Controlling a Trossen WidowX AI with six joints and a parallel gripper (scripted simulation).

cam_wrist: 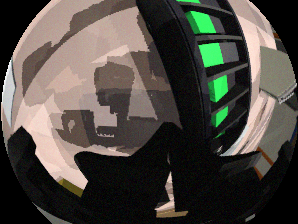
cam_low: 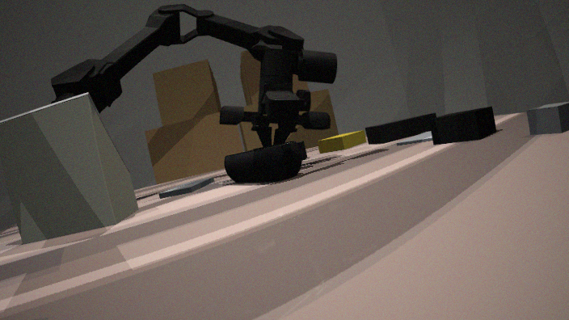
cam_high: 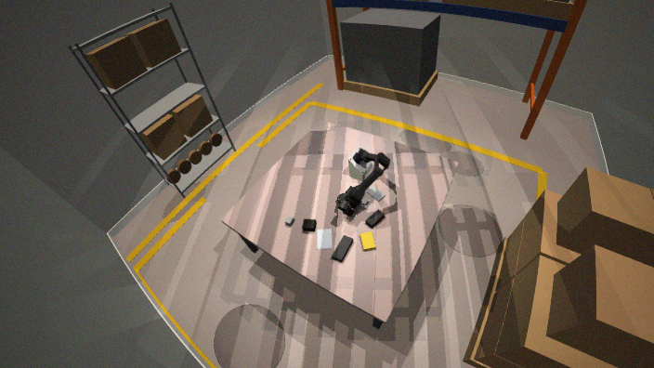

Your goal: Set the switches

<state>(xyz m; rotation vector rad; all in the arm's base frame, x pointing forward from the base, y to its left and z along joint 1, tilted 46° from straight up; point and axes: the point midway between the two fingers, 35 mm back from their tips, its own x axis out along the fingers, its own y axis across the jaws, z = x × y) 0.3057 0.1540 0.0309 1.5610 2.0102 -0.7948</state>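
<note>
Now: gripper tip 160 mm past the flat grey plate and 70 mm to the right of it. Round my gripper tip: white plate: 300 mm ahead, 60 mm to the right, 10 mm below; long black block: 310 mm ahead, 80 mm to the left, 10 mm above; yellow block: 200 mm ahead, 190 mm to the left, 10 mm above.
</note>
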